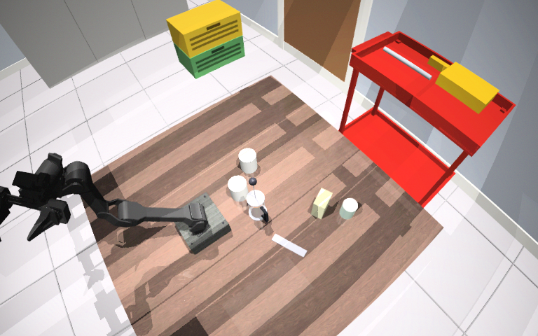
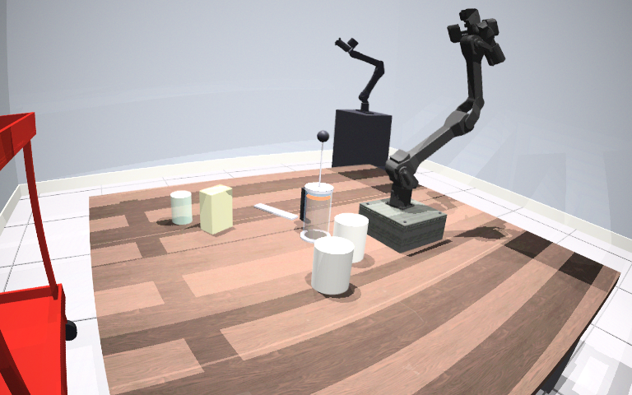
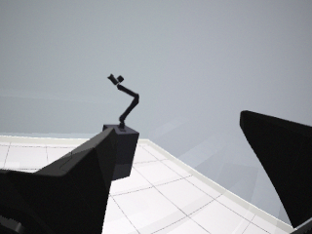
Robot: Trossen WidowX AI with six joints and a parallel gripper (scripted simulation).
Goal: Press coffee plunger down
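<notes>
The coffee press lies 59 cm ahead of my gripper tip, 54 cm below it and 10 cm to the right of it.
</notes>
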